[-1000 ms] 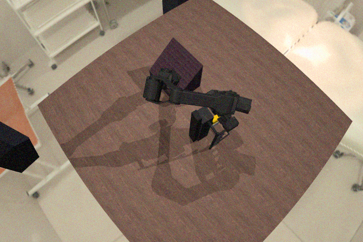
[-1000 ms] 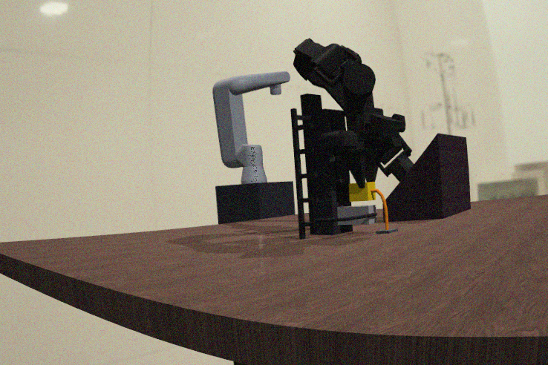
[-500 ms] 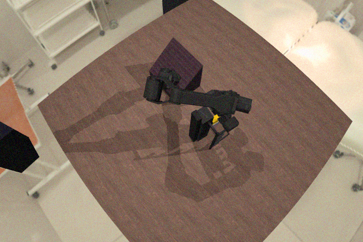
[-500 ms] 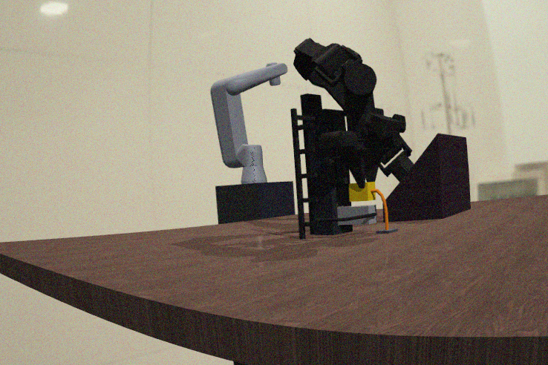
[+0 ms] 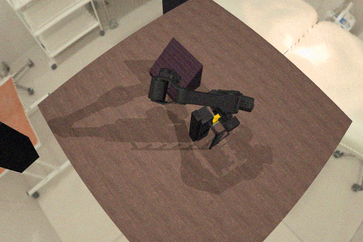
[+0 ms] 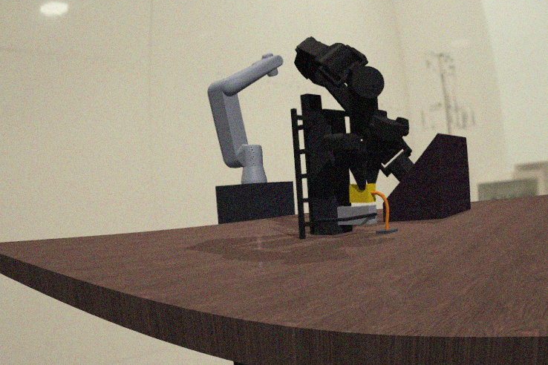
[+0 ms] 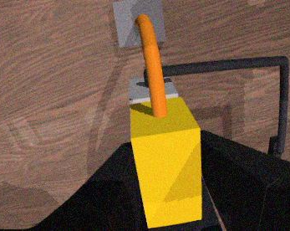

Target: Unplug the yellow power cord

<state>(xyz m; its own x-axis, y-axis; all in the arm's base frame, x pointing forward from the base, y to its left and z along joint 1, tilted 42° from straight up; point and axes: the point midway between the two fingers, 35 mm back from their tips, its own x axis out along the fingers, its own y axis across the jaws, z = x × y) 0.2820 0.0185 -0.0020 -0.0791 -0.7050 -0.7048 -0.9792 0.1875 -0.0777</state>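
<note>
The yellow plug lies 30 mm to the right of my gripper tip. The rest, counted from my gripper tip: grey pad 80 mm below, 40 mm to the left, 10 mm ahead.
</note>
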